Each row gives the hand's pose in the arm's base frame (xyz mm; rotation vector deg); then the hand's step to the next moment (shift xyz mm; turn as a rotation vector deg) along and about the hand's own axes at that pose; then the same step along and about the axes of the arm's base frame.
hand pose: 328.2 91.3 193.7 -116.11 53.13 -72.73
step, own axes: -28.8 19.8 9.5 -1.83 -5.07 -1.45
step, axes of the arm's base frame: -5.3 12.0 -33.8 -0.60 4.34 3.46
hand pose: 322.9 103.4 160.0 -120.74 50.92 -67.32
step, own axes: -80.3 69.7 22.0 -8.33 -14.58 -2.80
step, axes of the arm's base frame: -31.6 21.7 -101.6 -1.74 15.04 7.78
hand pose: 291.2 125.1 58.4 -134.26 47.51 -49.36
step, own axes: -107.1 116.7 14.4 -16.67 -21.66 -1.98
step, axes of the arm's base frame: -98.3 -3.2 -125.0 -3.69 25.82 8.41
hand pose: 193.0 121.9 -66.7 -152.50 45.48 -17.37
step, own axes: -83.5 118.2 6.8 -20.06 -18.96 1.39
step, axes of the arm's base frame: -124.2 -43.9 -60.3 -6.79 26.50 3.93
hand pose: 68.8 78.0 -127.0 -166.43 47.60 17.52
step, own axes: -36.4 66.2 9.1 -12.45 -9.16 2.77
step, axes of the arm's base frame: -67.0 -35.9 -3.8 -5.91 14.54 0.46
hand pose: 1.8 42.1 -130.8 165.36 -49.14 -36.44
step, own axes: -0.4 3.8 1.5 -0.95 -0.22 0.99
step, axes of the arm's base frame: -2.8 -2.9 -0.6 -1.01 0.75 -0.59
